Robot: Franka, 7 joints.
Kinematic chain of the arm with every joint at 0, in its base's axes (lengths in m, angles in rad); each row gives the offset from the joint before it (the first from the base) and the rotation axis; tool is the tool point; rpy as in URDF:
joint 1: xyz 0 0 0.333 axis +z
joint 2: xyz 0 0 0 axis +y
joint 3: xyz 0 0 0.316 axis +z
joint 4: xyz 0.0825 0 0 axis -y
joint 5: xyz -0.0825 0 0.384 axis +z
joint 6: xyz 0 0 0 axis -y
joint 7: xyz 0.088 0 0 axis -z
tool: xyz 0 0 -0.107 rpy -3.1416 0 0
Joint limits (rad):
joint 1: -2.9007..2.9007
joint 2: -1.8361..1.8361
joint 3: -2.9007..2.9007
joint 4: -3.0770..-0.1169
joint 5: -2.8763..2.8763
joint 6: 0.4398..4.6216
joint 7: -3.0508..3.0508
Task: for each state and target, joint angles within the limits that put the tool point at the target. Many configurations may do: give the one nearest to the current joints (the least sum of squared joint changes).
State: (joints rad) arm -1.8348 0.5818 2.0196 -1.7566 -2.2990 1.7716 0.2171
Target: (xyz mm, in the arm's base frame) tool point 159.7 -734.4 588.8
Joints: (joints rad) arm -2.0906 1.0742 1.6103 -1.2361 -2.3493 1.7884 0.2171
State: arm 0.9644 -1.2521 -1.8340 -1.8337 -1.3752 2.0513 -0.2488
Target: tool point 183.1 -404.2 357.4
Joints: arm 0.3235 -1.3547 -1.3298 -2.4654 -1.1997 1.8543 -0.2488
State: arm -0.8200 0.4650 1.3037 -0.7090 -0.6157 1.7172 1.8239
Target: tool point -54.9 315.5 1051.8
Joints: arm -0.3864 -0.3269 1.5316 -0.3929 -0.5400 1.4688 1.8239
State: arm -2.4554 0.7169 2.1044 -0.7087 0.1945 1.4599 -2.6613
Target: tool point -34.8 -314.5 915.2
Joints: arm -2.6959 0.8783 2.3964 -0.9569 0.2489 0.9463 -2.6613
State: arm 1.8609 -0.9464 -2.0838 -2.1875 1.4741 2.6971 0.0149
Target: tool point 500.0 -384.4 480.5
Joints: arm 1.5910 -0.2566 -2.1008 -1.8804 1.4672 2.8096 0.0149
